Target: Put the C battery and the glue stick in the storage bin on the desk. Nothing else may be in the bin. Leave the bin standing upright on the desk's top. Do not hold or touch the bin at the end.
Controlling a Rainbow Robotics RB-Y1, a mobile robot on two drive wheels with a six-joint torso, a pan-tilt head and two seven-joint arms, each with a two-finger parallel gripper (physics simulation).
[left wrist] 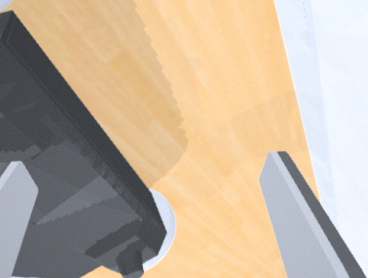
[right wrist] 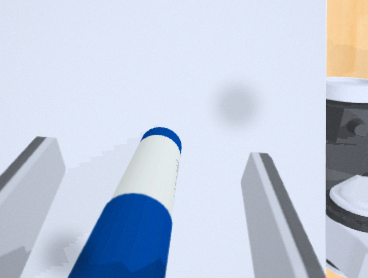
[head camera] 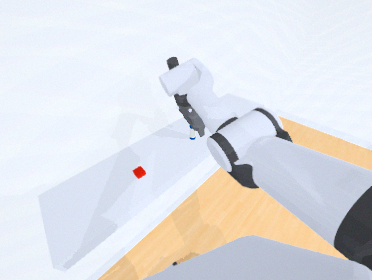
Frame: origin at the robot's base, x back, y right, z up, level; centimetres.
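Seen in the pictures: left gripper, fingertip midpoint: (left wrist: 150, 170); right gripper, fingertip midpoint: (right wrist: 154, 160) (head camera: 196, 128).
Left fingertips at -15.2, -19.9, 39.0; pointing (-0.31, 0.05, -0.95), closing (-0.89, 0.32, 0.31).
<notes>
A point is followed by its place in that frame, as x, y, z.
The glue stick (head camera: 192, 133) @(-40.3, 33.8, 89.0) (right wrist: 147, 170) @(-41.0, 35.9, 90.3), blue with a white band, stands upright on the white desk top (head camera: 90, 197) @(-36.2, -9.0, 85.1) (right wrist: 150, 55) @(-42.2, 40.4, 85.0). My right gripper (head camera: 198, 132) @(-40.7, 36.3, 90.1) (right wrist: 154, 160) @(-40.7, 36.3, 90.1) is open, with one finger on each side of the glue stick and a gap to both; in the head camera it partly hides the stick's upper part. My left gripper (left wrist: 150, 170) @(-15.2, -19.9, 39.0) is open and empty, over the wooden floor beside the robot's dark base. The C battery and the storage bin do not show in these views.
A small red block (head camera: 139, 172) @(-35.1, 7.6, 87.0) lies on the desk top, nearer the picture's left end. The wooden floor (head camera: 210, 210) @(-37.0, 50.4, 0.0) (left wrist: 225, 100) @(-34.1, 12.8, 0.1) runs along the desk's edge. The robot's dark base (left wrist: 75, 175) @(-3.6, -4.9, 19.1) (right wrist: 345, 145) @(-0.3, 10.5, 19.1) shows in both wrist views.
</notes>
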